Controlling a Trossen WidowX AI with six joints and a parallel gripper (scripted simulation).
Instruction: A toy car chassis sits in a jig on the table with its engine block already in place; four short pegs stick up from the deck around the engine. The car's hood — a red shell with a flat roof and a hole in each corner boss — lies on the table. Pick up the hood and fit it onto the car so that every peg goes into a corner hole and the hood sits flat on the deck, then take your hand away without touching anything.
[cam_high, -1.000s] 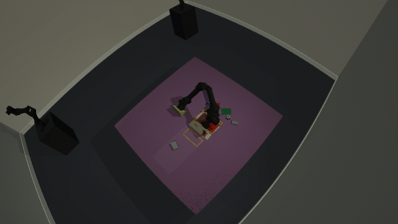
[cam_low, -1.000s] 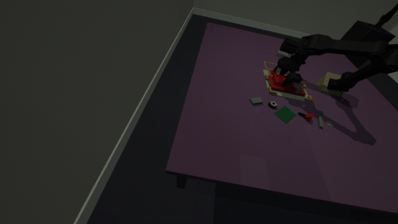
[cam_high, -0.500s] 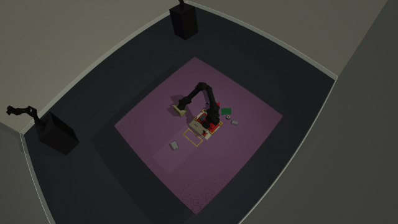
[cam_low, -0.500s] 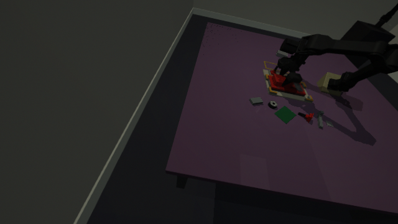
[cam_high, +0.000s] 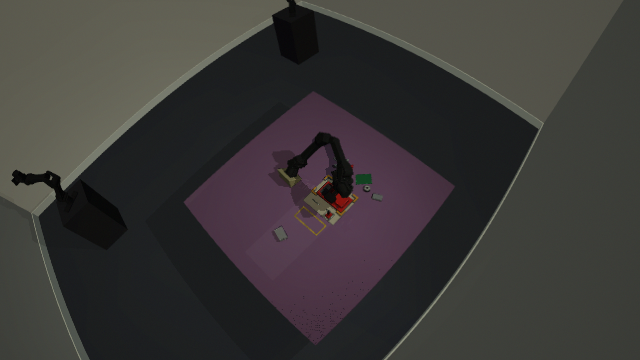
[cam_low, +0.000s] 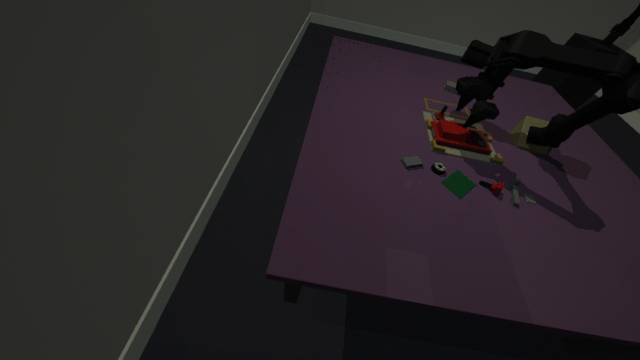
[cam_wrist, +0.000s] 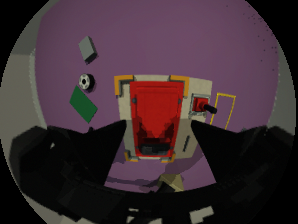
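My gripper tip is now 5 cm above the red hood. Also, from my gripper tip: green square plate (21 cm to the left, 9 cm below); grey engine block (6 cm below).
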